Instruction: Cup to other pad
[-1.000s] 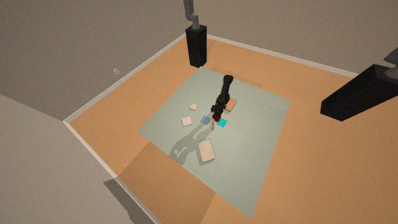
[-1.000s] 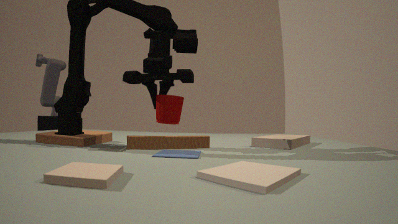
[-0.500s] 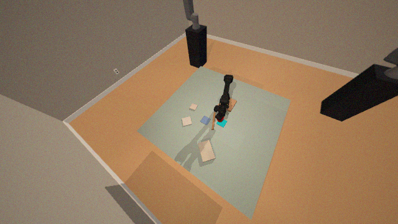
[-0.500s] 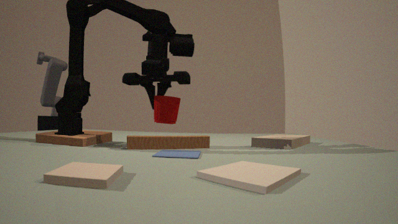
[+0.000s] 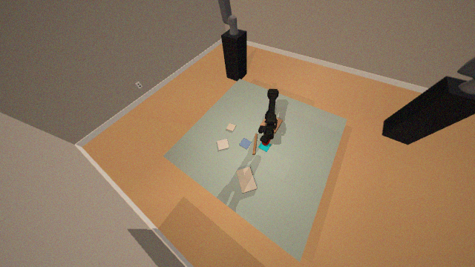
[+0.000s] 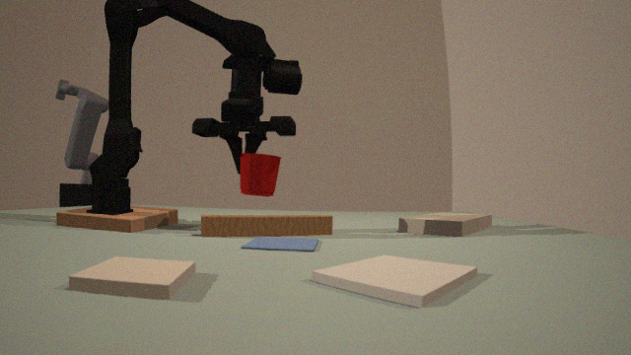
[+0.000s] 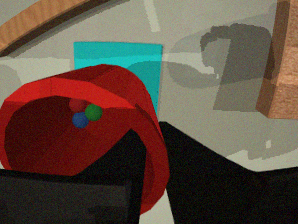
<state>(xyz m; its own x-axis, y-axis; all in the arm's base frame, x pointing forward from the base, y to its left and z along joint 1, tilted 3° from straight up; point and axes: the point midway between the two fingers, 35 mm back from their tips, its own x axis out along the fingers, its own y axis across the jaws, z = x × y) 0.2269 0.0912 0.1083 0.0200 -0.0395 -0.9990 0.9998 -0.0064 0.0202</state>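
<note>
Right now my gripper tip is 30 mm short of the cyan pad and 110 mm above it. The rest, counted from my gripper tip: long wooden bar 60 mm ahead, 80 mm to the right, 90 mm below; then red cup 30 mm ahead.
</note>
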